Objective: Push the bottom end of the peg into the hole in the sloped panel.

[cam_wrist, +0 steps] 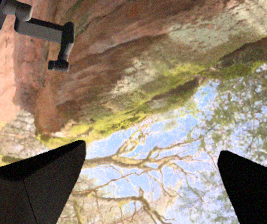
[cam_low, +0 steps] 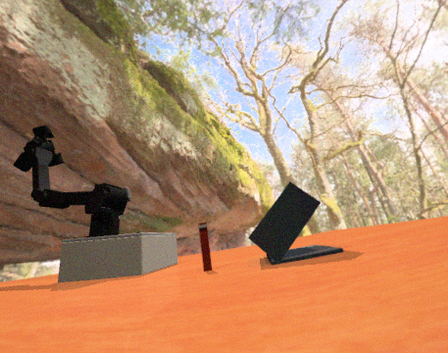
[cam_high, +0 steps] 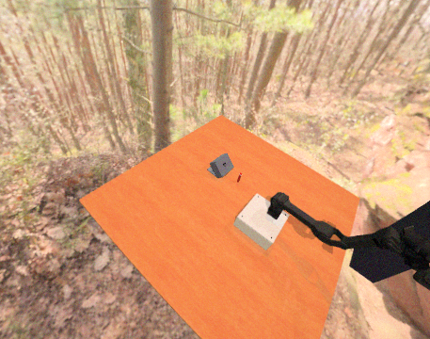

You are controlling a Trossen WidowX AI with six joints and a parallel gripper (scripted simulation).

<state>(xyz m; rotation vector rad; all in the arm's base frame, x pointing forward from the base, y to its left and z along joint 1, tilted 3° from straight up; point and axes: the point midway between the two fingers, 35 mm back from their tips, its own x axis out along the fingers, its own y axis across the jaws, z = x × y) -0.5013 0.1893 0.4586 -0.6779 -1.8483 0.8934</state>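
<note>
The red square-sided peg lies 79 cm ahead of my gripper tip, 54 cm below it and 31 cm to the right of it. Also, from my gripper tip: flat foot plate 95 cm ahead, 59 cm below, 30 cm to the right; sloped panel 93 cm ahead, 54 cm below, 30 cm to the right.
</note>
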